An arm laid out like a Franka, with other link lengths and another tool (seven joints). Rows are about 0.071 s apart.
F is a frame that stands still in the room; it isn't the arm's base.
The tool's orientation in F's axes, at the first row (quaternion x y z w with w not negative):
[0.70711, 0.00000, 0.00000, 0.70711]
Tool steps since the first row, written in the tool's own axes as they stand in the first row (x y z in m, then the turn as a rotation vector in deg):
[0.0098, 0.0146, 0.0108, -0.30, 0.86, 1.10]
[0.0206, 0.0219, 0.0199, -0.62, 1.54, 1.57]
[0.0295, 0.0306, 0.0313, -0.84, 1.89, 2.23]
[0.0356, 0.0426, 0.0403, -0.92, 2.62, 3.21]
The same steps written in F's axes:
[0.0098, -0.0108, 0.0146, -0.30, -1.10, 0.86]
[0.0206, -0.0199, 0.0219, -0.62, -1.57, 1.54]
[0.0295, -0.0313, 0.0306, -0.84, -2.23, 1.89]
[0.0356, -0.0403, 0.0426, -0.92, -3.21, 2.62]

